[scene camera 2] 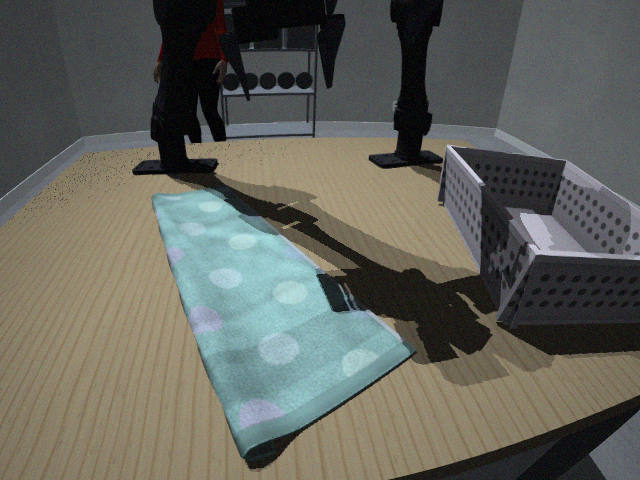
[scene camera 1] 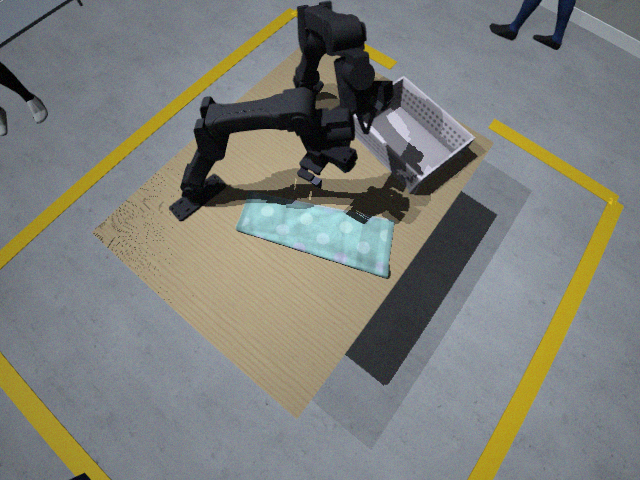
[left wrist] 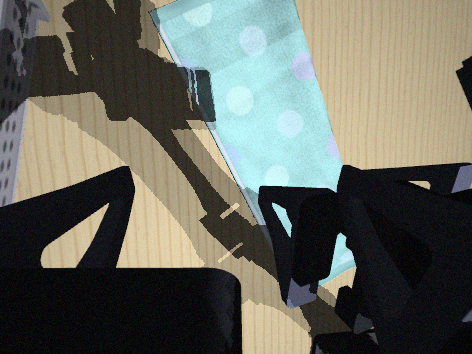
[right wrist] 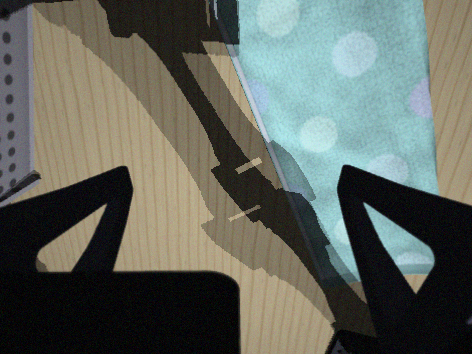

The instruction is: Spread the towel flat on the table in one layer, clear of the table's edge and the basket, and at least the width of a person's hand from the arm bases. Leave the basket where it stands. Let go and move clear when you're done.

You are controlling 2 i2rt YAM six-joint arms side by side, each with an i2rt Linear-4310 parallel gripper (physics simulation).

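The mint-green dotted towel [scene camera 1: 323,250] [scene camera 2: 232,310] [left wrist: 270,65] [right wrist: 310,95] lies as a long, narrow folded strip. A pale layer edge shows along its basket side, and a rounded fold shows at its near corner in scene camera 2. The white perforated basket [scene camera 1: 442,121] [scene camera 2: 584,289] [left wrist: 9,145] [right wrist: 20,80] stands apart from it. My left gripper [scene camera 1: 376,114] [left wrist: 235,177] is open and empty, high beside the basket; scene camera 2 does not show it. My right gripper [scene camera 1: 328,169] [scene camera 2: 288,93] [right wrist: 235,177] is open and empty, above the table near the towel's basket-side edge.
The wooden table [scene camera 1: 232,310] [scene camera 2: 103,310] carries both arm bases, the right arm's base [scene camera 1: 193,201] [scene camera 2: 175,166] close to one towel end, the left arm's base [scene camera 2: 405,158] farther off. Both grippers are close together. The towel's wider end lies near a table edge. Arm shadows cross the towel.
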